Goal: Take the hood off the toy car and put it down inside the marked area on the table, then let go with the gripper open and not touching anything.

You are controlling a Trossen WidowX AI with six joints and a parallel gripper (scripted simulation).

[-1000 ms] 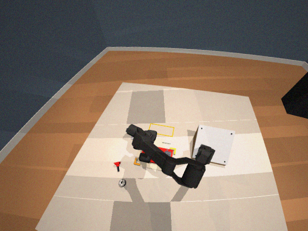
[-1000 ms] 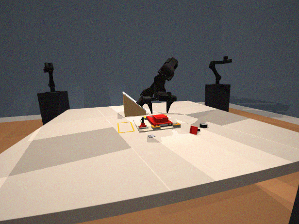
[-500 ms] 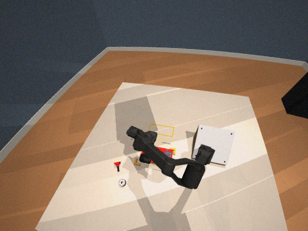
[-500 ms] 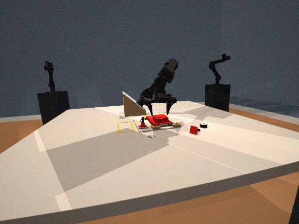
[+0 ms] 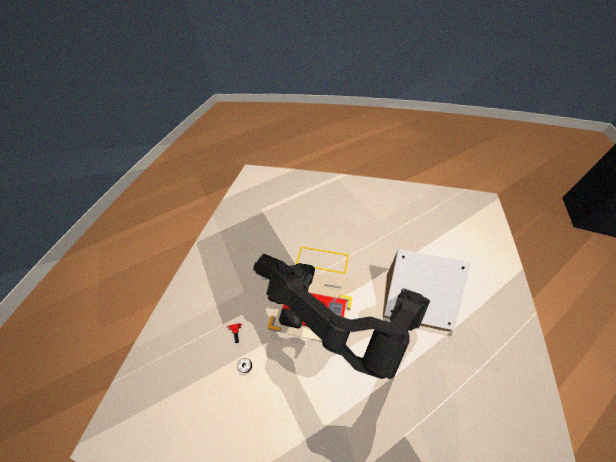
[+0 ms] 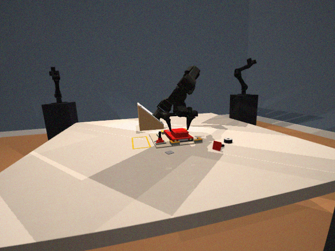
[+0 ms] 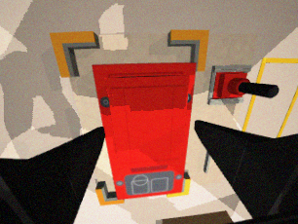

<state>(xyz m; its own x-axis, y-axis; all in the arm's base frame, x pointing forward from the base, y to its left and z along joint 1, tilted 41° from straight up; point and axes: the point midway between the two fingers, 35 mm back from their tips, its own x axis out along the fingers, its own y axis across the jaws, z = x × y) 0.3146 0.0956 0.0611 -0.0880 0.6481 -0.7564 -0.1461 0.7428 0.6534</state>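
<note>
The red hood is 1 cm below my gripper tip. Also, from my gripper tip: black-and-silver wheel 9 cm ahead, 22 cm to the left, 4 cm below; then small grey tile 17 cm ahead, 7 cm to the right, 5 cm below.
</note>
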